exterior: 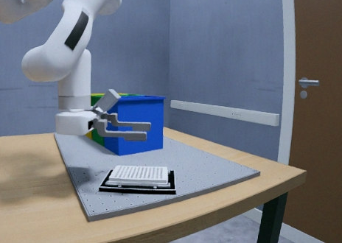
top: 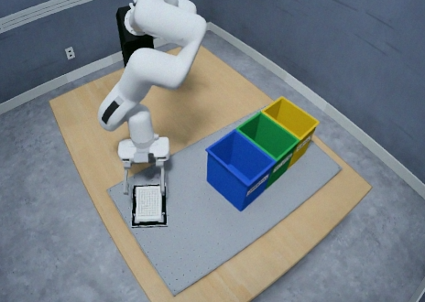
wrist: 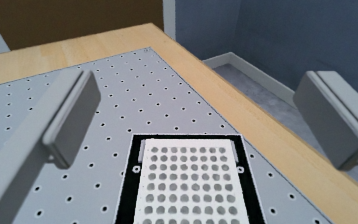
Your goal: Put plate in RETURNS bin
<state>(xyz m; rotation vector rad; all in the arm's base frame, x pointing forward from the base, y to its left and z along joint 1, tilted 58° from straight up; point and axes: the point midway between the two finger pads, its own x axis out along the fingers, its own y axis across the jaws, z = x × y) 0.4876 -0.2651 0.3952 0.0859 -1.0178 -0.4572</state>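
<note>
The white 96-well plate is 100 mm below my hand. Round my hand: blue bin 280 mm to the left, 140 mm ahead, 30 mm below; black plate nest 120 mm below; green bin 410 mm to the left, 140 mm ahead, 30 mm below.
</note>
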